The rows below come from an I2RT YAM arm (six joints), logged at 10 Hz.
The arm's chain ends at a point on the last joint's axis. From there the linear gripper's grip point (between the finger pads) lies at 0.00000 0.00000 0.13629 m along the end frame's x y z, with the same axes.
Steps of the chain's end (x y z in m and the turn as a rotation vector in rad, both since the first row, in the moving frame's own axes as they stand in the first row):
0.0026, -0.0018, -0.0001, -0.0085, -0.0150, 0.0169
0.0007, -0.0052, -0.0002, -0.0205, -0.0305, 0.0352
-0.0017, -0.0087, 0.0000, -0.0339, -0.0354, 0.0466
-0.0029, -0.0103, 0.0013, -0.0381, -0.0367, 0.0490
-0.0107, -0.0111, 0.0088, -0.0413, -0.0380, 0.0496
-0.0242, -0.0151, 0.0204, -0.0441, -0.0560, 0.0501
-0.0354, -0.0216, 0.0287, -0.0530, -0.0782, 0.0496
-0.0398, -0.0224, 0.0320, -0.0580, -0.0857, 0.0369
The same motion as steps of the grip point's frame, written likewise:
0.0005, -0.0007, -0.0001, -0.0085, -0.0150, 0.0169
-0.0035, -0.0025, -0.0003, -0.0205, -0.0305, 0.0352
-0.0066, -0.0042, -0.0002, -0.0339, -0.0354, 0.0466
-0.0080, -0.0052, 0.0011, -0.0381, -0.0367, 0.0490
-0.0160, -0.0056, 0.0086, -0.0413, -0.0380, 0.0496
-0.0320, -0.0093, 0.0201, -0.0441, -0.0560, 0.0501
-0.0462, -0.0147, 0.0281, -0.0530, -0.0782, 0.0496
-0.0516, -0.0147, 0.0313, -0.0580, -0.0857, 0.0369

